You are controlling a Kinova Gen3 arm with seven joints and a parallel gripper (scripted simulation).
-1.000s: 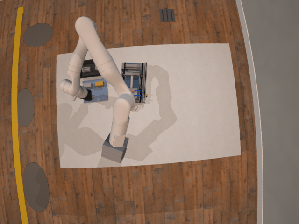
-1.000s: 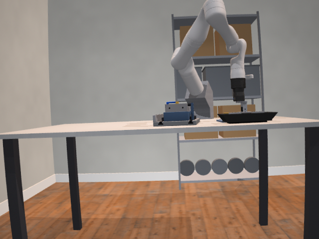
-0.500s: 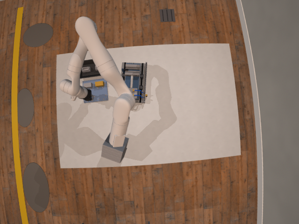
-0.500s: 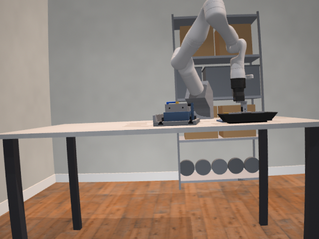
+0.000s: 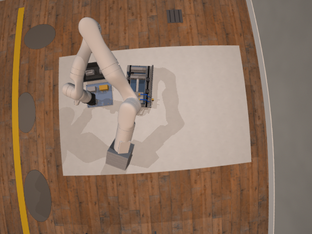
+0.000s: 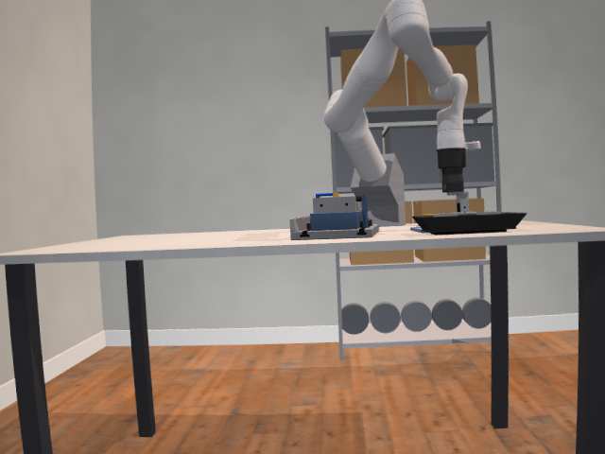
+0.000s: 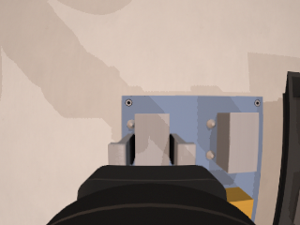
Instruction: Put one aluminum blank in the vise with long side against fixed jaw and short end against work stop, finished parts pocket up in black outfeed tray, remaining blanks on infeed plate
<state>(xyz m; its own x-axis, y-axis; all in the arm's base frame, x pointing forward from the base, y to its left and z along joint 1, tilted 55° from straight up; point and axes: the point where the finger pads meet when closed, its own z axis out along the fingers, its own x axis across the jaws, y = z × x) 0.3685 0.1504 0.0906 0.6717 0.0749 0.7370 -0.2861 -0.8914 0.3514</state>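
Right now my hand is 3 cm short of the blue infeed plate, 6 cm to the left of it and 5 cm above it. The rest, counted from my hand: yellow brass blank 5 cm ahead, 12 cm to the right, 3 cm below; then gray aluminum blank 3 cm below; then vise 6 cm behind, 34 cm to the right, 1 cm below.
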